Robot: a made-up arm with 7 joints.
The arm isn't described. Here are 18 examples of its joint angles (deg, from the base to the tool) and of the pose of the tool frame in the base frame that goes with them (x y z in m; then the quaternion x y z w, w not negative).
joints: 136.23 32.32 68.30 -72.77 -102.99 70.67 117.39
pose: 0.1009 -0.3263 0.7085 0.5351 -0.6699 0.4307 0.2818
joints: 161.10 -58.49 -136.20 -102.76 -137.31 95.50 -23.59
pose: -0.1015 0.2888 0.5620 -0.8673 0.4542 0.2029 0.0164
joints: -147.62 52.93 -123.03 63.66 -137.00 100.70 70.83
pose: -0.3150 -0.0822 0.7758 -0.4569 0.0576 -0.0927 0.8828
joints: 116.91 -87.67 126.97 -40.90 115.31 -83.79 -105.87
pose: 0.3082 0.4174 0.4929 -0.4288 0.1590 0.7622 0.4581
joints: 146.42 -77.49 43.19 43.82 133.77 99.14 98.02
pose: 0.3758 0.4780 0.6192 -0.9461 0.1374 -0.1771 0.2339
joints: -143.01 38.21 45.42 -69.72 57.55 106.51 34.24
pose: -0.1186 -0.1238 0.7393 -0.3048 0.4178 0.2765 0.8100
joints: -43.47 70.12 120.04 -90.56 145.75 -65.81 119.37
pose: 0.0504 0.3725 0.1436 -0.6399 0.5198 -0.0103 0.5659
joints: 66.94 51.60 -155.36 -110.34 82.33 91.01 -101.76
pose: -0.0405 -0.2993 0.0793 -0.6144 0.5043 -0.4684 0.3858
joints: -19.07 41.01 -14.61 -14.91 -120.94 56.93 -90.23
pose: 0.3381 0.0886 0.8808 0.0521 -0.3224 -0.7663 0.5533
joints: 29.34 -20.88 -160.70 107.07 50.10 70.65 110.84
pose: -0.3271 0.3928 0.3552 0.6414 0.6205 0.4462 0.0667
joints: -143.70 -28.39 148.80 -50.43 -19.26 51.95 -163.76
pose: -0.1042 -0.1489 0.9066 0.2072 -0.0007 0.9770 0.0511
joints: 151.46 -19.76 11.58 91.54 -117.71 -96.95 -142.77
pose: -0.2768 0.0000 0.6520 -0.8234 -0.2992 -0.0047 0.4822
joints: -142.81 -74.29 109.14 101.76 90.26 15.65 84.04
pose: 0.5170 0.1933 0.2443 -0.8706 0.1999 -0.1666 0.4176
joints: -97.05 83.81 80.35 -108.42 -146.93 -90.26 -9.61
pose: -0.3352 0.1231 0.3644 0.0015 -0.4098 -0.8593 0.3061
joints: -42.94 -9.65 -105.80 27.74 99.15 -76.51 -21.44
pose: -0.2440 -0.0313 0.9078 -0.0309 -0.7182 0.5072 0.4754
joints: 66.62 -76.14 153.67 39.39 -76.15 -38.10 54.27
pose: -0.3893 0.5410 0.1639 -0.4037 0.7413 0.4687 0.2603
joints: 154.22 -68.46 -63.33 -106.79 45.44 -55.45 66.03
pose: -0.0637 0.3478 0.2119 -0.0566 -0.9751 0.0702 0.2026
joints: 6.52 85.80 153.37 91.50 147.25 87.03 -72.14
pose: 0.2399 -0.2378 0.7158 0.3226 0.4600 0.6975 0.4448
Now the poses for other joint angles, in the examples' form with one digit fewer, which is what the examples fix.
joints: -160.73 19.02 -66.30 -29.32 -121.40 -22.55 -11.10
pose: -0.091 0.236 0.917 -0.276 -0.167 0.004 0.947
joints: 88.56 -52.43 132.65 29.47 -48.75 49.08 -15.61
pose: -0.242 0.597 0.565 0.387 -0.537 -0.598 0.452
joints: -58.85 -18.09 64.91 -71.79 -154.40 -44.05 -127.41
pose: -0.367 -0.090 0.663 0.411 -0.125 -0.557 0.711
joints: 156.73 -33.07 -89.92 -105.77 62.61 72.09 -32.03
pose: -0.130 0.375 0.438 -0.010 -0.358 -0.220 0.907
